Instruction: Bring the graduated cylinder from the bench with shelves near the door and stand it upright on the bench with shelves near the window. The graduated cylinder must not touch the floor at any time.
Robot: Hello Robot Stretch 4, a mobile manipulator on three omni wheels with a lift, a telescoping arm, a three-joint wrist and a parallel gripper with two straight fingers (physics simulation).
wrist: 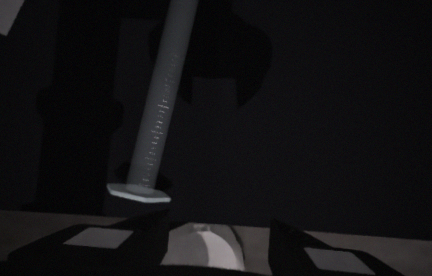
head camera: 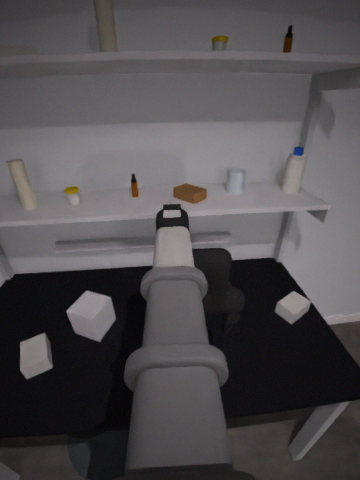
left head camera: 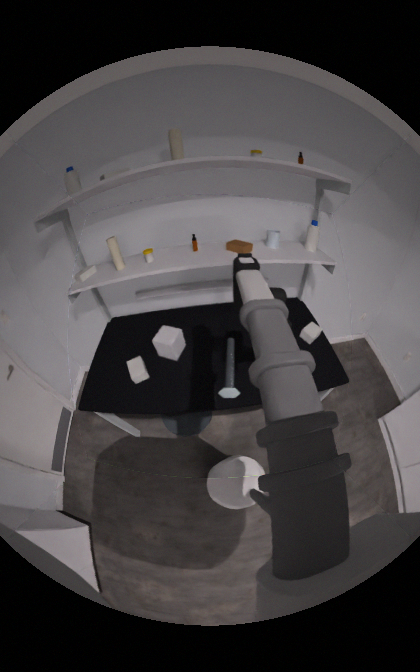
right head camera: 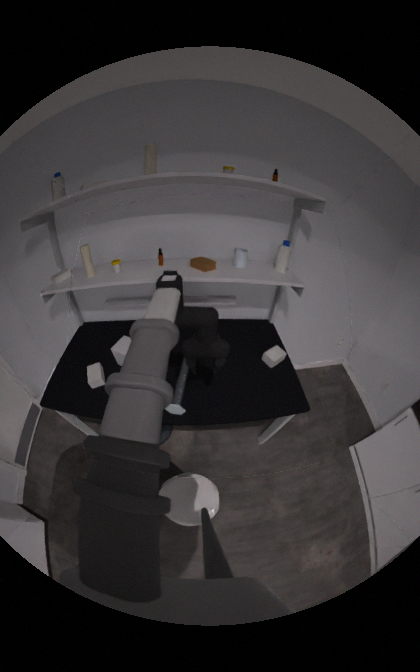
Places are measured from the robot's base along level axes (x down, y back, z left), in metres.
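Where they show: gripper, fingertip midpoint: [wrist: 218, 233] [head camera: 210, 334].
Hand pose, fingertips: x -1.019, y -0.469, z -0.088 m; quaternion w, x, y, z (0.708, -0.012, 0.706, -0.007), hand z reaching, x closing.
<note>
After its pixels a point has its place.
The graduated cylinder [left head camera: 230, 362] [right head camera: 181, 385] [wrist: 156, 120] @[y -0.544, x -0.790, z 0.019 m], a clear grey tube with a pale hexagonal foot, lies on its side on the black bench top [head camera: 260, 385] @[y -0.471, x -0.734, z -0.269 m] [left head camera: 115, 395] [right head camera: 250, 400]. Its foot points to the front edge. In the head camera view the arm hides it. My gripper [right head camera: 207, 377] [wrist: 218, 233] @[y -0.469, x -1.020, z -0.088 m] is open and empty, above the bench, apart from the tube and to its right in the right head view. In the wrist view the foot shows just beyond the left finger, left of the middle of the finger gap.
White blocks [head camera: 92, 316] @[y -0.676, x -0.864, z 0.304 m] [head camera: 36, 355] @[y -0.573, x -0.792, z 0.488 m] [head camera: 292, 306] @[y -0.746, x -0.792, z -0.487 m] lie on the bench. The lower shelf [head camera: 115, 210] @[y -0.876, x -1.191, z 0.206 m] bears bottles, jars and a brown block [head camera: 190, 193] @[y -0.928, x -1.228, z -0.071 m]; an upper shelf [head camera: 165, 61] @[y -0.877, x -1.629, z 0.004 m] runs above. A round grey-blue seat [left head camera: 187, 425] is under the front edge. White cabinets [right head camera: 390, 455] stand right.
</note>
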